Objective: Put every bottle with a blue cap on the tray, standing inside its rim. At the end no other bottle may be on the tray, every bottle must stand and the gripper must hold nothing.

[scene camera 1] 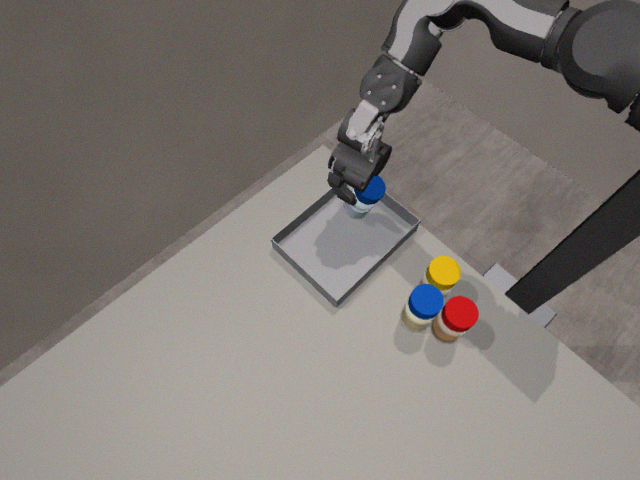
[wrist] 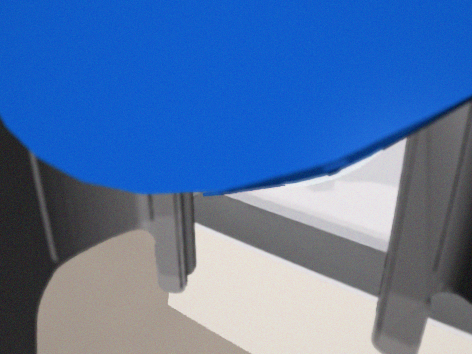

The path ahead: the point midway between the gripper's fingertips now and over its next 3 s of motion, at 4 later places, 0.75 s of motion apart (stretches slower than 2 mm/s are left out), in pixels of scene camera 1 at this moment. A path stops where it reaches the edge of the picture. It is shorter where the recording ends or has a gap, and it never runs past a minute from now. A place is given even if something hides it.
My gripper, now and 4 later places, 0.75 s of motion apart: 351, 187; 352, 166; 374, 175; 402, 225; 426, 269
